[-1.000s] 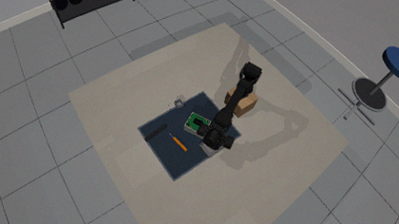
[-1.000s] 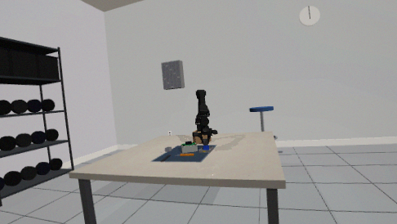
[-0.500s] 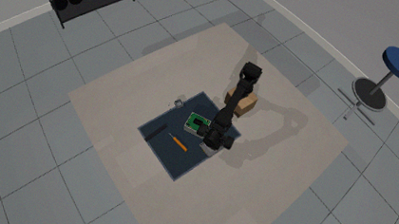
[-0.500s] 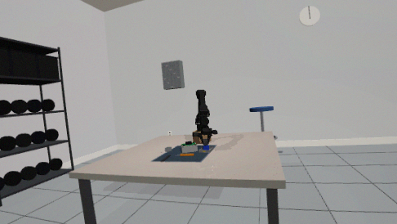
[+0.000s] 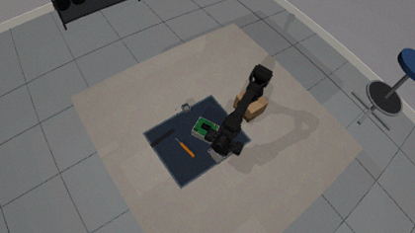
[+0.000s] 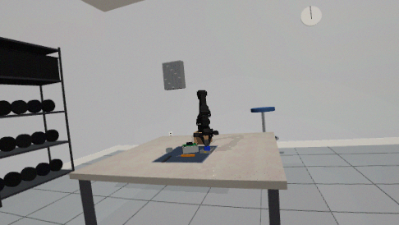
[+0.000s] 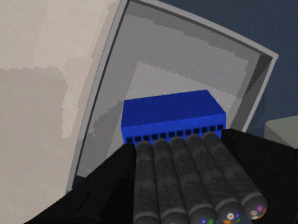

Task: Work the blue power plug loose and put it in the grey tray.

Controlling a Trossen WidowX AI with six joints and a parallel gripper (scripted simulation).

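My gripper tip is 10 mm above the blue power plug. The rest, counted from my gripper tip: dark blue mat 140 mm to the right, 60 mm ahead, 50 mm below; then dark spudger bar 230 mm ahead, 220 mm to the right, 50 mm below.
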